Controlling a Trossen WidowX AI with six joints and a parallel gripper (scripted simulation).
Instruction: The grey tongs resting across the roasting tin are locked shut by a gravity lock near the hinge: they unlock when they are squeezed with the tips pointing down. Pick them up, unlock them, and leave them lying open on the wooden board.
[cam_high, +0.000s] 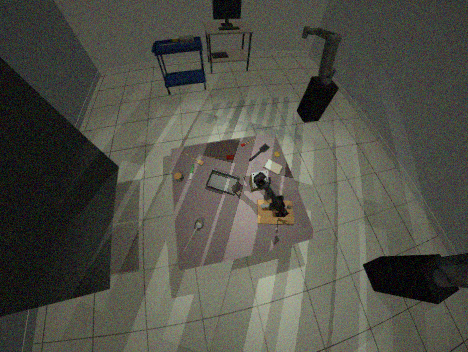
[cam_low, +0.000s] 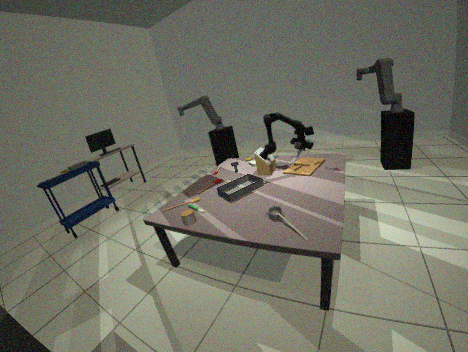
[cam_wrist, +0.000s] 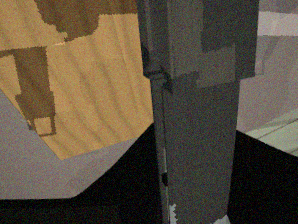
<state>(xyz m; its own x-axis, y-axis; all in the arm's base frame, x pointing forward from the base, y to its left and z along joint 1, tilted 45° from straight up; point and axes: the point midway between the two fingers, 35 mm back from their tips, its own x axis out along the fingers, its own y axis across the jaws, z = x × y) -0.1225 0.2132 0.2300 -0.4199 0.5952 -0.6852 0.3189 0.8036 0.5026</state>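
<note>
Now: the wooden board 20 mm ahead of my gripper tip, 10 mm to the left of it and 130 mm below it. The rest, counted from my gripper tip: red item: 380 mm ahead, 720 mm to the right, 130 mm below; grey roasting tin: 460 mm ahead, 410 mm to the right, 110 mm below.
</note>
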